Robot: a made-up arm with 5 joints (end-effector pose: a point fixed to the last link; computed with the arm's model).
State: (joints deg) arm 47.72 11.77 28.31 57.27 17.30
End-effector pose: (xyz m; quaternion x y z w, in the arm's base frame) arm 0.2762 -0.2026 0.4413 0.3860 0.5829 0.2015 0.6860
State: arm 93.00 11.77 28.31 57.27 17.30
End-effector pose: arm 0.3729 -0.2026 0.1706 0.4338 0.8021 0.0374 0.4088
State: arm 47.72 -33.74 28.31 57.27 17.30
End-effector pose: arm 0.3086 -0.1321 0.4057 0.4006 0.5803 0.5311 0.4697
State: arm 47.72 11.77 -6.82 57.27 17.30
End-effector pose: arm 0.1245 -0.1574 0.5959 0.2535 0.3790 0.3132 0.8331
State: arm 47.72 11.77 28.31 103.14 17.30
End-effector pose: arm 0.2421 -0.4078 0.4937 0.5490 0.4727 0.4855 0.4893
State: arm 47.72 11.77 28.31 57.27 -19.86
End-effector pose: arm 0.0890 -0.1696 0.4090 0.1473 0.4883 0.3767 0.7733
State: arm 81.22 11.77 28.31 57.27 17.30
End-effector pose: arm 0.3690 -0.2026 0.2471 0.4277 0.7559 0.0817 0.4889
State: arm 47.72 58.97 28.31 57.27 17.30
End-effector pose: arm 0.2176 -0.2168 0.5058 0.3075 0.4899 -0.1728 0.7972
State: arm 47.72 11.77 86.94 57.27 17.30
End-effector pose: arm 0.2572 -0.2546 0.0866 0.5223 0.7950 -0.0208 0.3077
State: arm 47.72 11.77 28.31 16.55 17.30
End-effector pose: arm 0.3265 -0.1053 0.2842 0.1891 0.6037 -0.0789 0.7704
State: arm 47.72 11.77 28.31 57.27 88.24
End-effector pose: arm 0.4797 -0.4271 0.2637 0.7124 0.5917 -0.1742 0.3347
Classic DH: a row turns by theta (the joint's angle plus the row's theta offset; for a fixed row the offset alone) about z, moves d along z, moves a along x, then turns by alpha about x. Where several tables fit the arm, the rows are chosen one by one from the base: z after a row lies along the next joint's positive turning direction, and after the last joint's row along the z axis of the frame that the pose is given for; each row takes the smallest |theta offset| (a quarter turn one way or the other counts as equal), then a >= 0, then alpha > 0; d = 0 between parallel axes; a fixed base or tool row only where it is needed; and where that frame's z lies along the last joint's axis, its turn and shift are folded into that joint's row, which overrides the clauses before.
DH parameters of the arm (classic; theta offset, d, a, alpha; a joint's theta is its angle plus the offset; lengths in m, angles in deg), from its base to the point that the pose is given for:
base (fixed): 0 0.19 0 -90
joint 1: 0 -0.11 -0.06 -90
joint 2: 0 -0.02 -0.02 90
joint 3: 0 -0.21 0.16 90
joint 4: 90 0.23 0 90
joint 5: 0 -0.02 0.3 -90
tool (fixed): -90 0.04 0 0

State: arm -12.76 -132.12 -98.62 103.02 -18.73
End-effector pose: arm 0.2962 -0.0380 0.1247 -0.1855 0.7835 -0.4744 0.3560
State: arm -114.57 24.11 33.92 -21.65 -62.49
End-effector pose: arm 0.0779 -0.2048 0.2826 -0.1039 -0.3976 -0.4702 0.7810
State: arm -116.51 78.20 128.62 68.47 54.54
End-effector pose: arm 0.3463 -0.4942 0.1836 0.6363 0.1219 0.7414 0.1749
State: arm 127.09 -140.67 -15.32 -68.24 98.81
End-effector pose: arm 0.3421 0.0075 -0.2549 -0.6264 -0.5858 0.4603 0.2293
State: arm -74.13 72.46 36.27 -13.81 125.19
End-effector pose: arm -0.4133 -0.5383 -0.0556 -0.8727 0.4714 0.0175 0.1257
